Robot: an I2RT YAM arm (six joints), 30 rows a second.
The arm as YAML. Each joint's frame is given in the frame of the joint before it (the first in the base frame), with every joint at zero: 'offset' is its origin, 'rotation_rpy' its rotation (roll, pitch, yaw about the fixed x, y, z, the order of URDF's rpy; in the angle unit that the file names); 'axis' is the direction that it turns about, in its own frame. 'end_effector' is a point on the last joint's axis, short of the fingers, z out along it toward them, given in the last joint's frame.
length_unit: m
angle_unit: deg
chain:
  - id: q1
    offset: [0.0, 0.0, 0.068]
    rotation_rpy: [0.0, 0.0, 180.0]
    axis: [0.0, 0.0, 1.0]
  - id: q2
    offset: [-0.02, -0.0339, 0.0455]
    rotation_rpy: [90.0, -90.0, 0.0]
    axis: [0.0, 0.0, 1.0]
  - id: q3
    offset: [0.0, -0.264, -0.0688]
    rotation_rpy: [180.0, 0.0, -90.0]
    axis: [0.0, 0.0, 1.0]
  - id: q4
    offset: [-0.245, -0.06, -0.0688]
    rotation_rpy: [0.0, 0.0, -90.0]
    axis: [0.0, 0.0, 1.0]
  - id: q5
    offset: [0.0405, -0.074, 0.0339]
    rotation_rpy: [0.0, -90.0, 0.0]
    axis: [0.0, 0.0, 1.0]
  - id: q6
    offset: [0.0, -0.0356, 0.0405]
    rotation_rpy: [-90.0, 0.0, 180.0]
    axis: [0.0, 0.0, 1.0]
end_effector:
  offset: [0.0, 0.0, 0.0]
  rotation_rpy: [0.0, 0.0, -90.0]
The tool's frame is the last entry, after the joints.
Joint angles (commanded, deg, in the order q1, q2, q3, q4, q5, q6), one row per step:
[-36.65 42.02 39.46 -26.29 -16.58 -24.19]
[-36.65 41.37 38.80 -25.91 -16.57 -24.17]
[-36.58 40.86 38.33 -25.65 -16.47 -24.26]
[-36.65 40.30 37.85 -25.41 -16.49 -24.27]
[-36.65 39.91 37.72 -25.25 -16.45 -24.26]
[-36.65 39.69 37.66 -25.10 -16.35 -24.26]
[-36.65 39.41 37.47 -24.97 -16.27 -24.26]
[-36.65 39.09 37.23 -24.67 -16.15 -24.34]
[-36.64 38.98 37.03 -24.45 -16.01 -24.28]
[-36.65 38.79 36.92 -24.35 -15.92 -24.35]
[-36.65 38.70 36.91 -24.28 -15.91 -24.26]
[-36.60 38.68 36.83 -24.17 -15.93 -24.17]
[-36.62 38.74 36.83 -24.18 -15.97 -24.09]
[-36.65 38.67 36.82 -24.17 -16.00 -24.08]
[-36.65 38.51 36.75 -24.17 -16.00 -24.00]
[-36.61 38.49 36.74 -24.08 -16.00 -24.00]
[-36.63 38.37 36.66 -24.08 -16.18 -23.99]
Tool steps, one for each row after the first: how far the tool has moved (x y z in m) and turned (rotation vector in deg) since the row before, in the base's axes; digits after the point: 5 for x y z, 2 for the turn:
[-0.00133 0.00098 -0.00167 -0.21 -0.30 -0.02]
[-0.00097 0.00089 -0.00111 -0.29 -0.19 0.02]
[-0.00128 0.00072 -0.00108 -0.19 -0.26 -0.05]
[-0.00082 0.00058 0.00045 -0.26 -0.33 -0.04]
[-0.00044 0.00025 0.00042 -0.22 -0.22 -0.09]
[-0.00059 0.00038 -0.00024 -0.16 -0.15 -0.07]
[-0.00058 0.00034 -0.00017 -0.34 -0.25 -0.07]
[-0.00012 0.00002 -0.00057 -0.08 -0.08 -0.14]
[-0.00041 0.00021 -0.00004 -0.20 -0.10 -0.06]
[-0.00017 0.00012 0.00027 -0.02 -0.14 -0.05]
[0.00011 0.00010 -0.00024 0.05 -0.07 0.03]
[0.00011 -0.00012 -0.00016 0.12 0.02 -0.02]
[-0.00020 0.00007 0.00013 -0.02 -0.07 -0.01]
[-0.00038 0.00028 -0.00004 0.01 -0.10 -0.03]
[0.00007 0.00008 0.00014 -0.06 -0.08 0.04]
[-0.00027 0.00026 -0.00018 0.05 -0.08 0.14]

